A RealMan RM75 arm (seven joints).
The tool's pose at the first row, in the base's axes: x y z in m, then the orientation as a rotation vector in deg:
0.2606 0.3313 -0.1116 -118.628 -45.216 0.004
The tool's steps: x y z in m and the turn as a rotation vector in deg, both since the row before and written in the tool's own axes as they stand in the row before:
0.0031 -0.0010 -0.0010 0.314 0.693 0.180
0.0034 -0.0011 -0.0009 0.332 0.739 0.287
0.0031 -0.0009 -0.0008 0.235 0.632 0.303
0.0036 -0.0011 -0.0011 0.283 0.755 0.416
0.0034 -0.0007 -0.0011 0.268 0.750 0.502
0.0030 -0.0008 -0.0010 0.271 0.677 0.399
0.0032 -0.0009 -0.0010 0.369 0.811 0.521
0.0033 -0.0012 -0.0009 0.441 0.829 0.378
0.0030 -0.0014 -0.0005 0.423 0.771 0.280
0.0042 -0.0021 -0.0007 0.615 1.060 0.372
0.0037 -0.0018 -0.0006 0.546 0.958 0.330
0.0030 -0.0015 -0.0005 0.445 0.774 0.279
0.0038 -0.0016 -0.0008 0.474 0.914 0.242
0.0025 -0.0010 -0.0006 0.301 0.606 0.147
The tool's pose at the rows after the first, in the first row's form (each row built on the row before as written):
0.2628 0.3326 -0.1094 -118.298 -44.561 -0.489
0.2652 0.3341 -0.1071 -117.982 -43.766 -0.961
0.2675 0.3354 -0.1050 -117.777 -43.034 -1.350
0.2702 0.3368 -0.1025 -117.546 -42.105 -1.781
0.2729 0.3379 -0.1003 -117.356 -41.094 -2.162
0.2752 0.3388 -0.0982 -117.133 -40.235 -2.525
0.2777 0.3398 -0.0960 -116.833 -39.159 -2.918
0.2801 0.3410 -0.0936 -116.408 -38.212 -3.385
0.2821 0.3424 -0.0913 -115.973 -37.405 -3.855
0.2848 0.3444 -0.0880 -115.333 -36.309 -4.493
0.2873 0.3461 -0.0851 -114.756 -35.328 -5.073
0.2893 0.3474 -0.0827 -114.286 -34.525 -5.530
0.2920 0.3487 -0.0798 -113.751 -33.669 -6.137
0.2939 0.3494 -0.0779 -113.403 -33.117 -6.550

